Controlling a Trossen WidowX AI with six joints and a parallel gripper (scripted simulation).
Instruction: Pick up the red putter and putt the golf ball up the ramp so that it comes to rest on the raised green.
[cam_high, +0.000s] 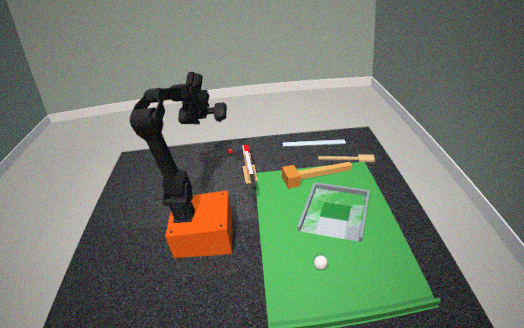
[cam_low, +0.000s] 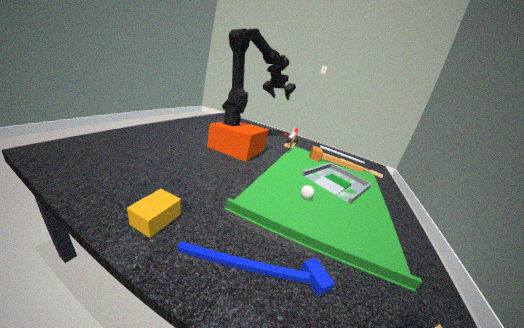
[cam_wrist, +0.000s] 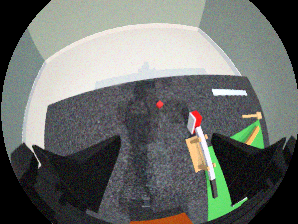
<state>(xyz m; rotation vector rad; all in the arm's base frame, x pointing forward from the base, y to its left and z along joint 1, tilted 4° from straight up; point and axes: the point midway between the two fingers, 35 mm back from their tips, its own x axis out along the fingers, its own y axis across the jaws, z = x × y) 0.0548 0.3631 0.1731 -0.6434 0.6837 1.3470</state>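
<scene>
Now: gripper tip 14 cm short of the wooden stand, 4 cm to the left of it and 20 cm above it. Also, from my gripper tip: white golf ball: 38 cm ahead, 53 cm to the right, 22 cm below; then green mat: 43 cm ahead, 37 cm to the right, 24 cm below; then white bar: 43 cm ahead, 19 cm to the left, 24 cm below.
</scene>
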